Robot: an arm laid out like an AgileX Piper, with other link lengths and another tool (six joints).
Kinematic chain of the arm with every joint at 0, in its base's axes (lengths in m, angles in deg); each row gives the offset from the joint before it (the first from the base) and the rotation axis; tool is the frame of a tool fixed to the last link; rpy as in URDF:
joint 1: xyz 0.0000 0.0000 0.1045 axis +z
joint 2: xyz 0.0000 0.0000 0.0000 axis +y
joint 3: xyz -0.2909 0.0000 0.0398 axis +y
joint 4: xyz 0.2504 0.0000 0.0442 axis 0.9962 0 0.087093
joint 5: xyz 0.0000 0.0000 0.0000 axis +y
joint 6: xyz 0.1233 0.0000 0.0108 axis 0.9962 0 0.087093
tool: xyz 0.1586 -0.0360 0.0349 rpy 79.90 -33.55 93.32
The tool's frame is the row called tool.
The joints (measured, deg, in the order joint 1, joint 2, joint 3, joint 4, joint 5, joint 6), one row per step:
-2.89, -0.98, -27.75, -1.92, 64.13, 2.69
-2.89, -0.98, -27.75, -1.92, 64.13, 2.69
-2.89, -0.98, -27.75, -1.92, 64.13, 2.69
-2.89, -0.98, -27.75, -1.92, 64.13, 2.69
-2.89, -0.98, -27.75, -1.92, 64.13, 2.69
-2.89, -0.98, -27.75, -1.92, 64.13, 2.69
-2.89, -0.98, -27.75, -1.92, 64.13, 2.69
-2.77, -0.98, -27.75, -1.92, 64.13, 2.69
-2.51, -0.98, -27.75, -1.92, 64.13, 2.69
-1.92, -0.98, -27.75, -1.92, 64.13, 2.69
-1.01, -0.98, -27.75, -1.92, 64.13, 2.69
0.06, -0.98, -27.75, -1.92, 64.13, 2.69
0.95, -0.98, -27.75, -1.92, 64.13, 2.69
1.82, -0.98, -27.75, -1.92, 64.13, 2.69
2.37, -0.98, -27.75, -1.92, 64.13, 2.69
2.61, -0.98, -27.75, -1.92, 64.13, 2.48
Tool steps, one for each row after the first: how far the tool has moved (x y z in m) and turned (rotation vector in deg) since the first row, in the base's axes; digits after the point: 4 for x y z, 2 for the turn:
0.0000, 0.0000, 0.0000, 0.00, 0.00, 0.00
0.0000, 0.0000, 0.0000, 0.00, 0.00, 0.00
0.0000, 0.0000, 0.0000, 0.00, 0.00, 0.00
0.0000, 0.0000, 0.0000, 0.00, 0.00, 0.00
0.0000, 0.0000, 0.0000, 0.00, 0.00, 0.00
0.0000, 0.0000, 0.0000, 0.00, 0.00, 0.00
0.0001, 0.0003, 0.0000, 0.00, 0.00, 0.12
0.0004, 0.0011, 0.0000, 0.00, 0.00, 0.38
0.0009, 0.0027, 0.0000, 0.00, 0.00, 0.97
0.0017, 0.0052, 0.0000, 0.00, 0.00, 1.88
0.0025, 0.0082, 0.0000, 0.00, 0.00, 2.95
0.0032, 0.0108, 0.0000, 0.00, 0.00, 3.84
0.0038, 0.0132, 0.0000, 0.00, 0.00, 4.71
0.0042, 0.0148, 0.0000, 0.00, 0.00, 5.26
0.0044, 0.0156, 0.0001, -0.18, 0.01, 5.61

